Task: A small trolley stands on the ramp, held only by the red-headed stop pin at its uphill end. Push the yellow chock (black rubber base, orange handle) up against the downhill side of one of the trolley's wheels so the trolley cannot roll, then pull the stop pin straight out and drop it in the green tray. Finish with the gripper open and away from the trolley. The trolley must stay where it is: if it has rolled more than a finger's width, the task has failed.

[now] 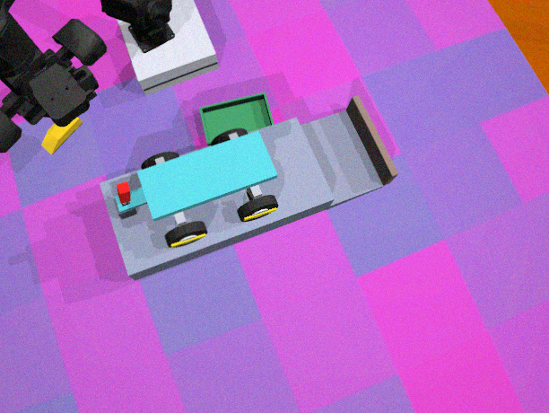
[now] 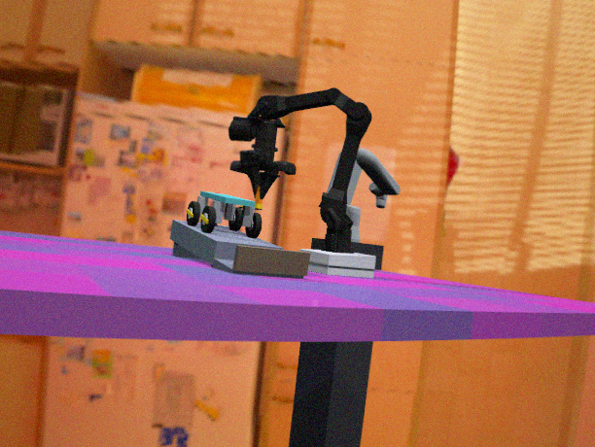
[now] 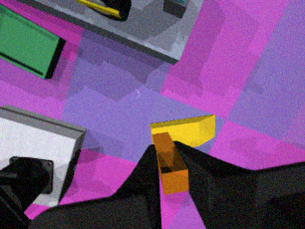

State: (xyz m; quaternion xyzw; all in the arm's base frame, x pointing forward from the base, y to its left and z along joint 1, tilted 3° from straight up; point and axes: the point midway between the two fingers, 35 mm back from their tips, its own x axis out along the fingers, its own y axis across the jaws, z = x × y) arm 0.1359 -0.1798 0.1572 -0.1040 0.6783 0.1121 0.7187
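The yellow chock lies 10 mm ahead of my gripper tip, 20 mm to the right of it and 10 mm below it. The rest, counted from my gripper tip: trolley 180 mm ahead, 120 mm to the left, 60 mm below; red-headed stop pin 140 mm ahead, 10 mm to the left, 40 mm below; grey ramp 180 mm ahead, 120 mm to the left, 130 mm below.
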